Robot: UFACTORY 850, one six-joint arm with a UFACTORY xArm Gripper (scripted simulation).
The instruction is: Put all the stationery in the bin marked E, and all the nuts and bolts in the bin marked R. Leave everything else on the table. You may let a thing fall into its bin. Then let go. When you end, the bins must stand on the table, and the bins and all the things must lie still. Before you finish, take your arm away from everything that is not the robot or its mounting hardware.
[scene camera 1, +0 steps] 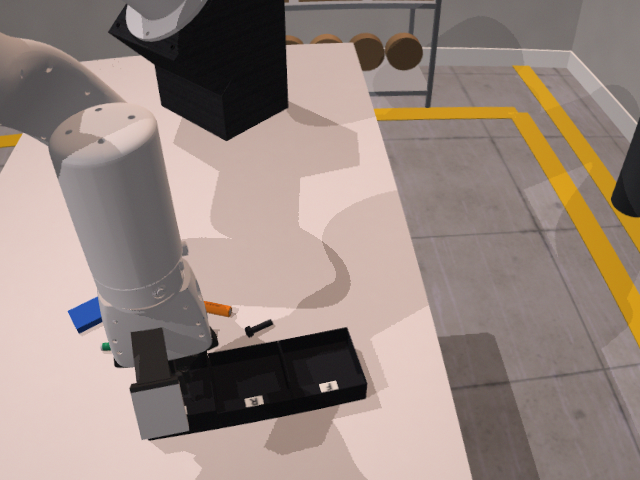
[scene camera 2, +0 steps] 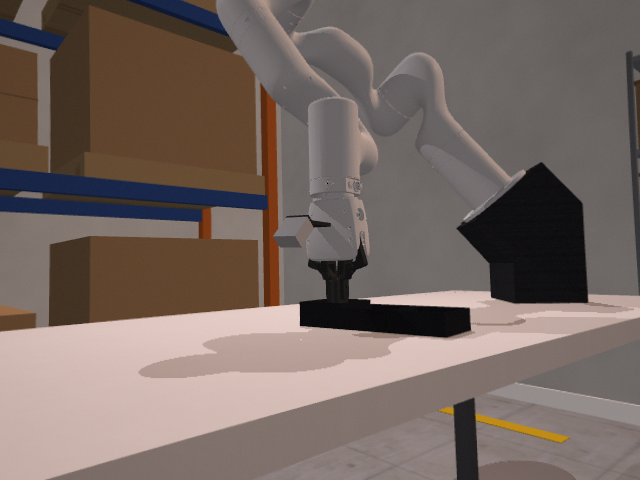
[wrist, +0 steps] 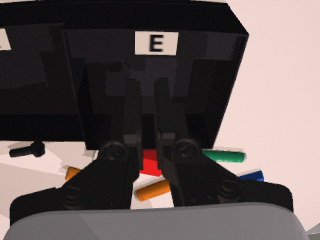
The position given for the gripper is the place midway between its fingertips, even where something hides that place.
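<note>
A blue block [scene camera 1: 87, 315] is visible in the robot's scene, and so is the gripper [scene camera 1: 177, 385]. Scene camera 2 also shows the gripper [scene camera 2: 337, 304], as does the wrist view, with the gripper [wrist: 147, 98].
</note>
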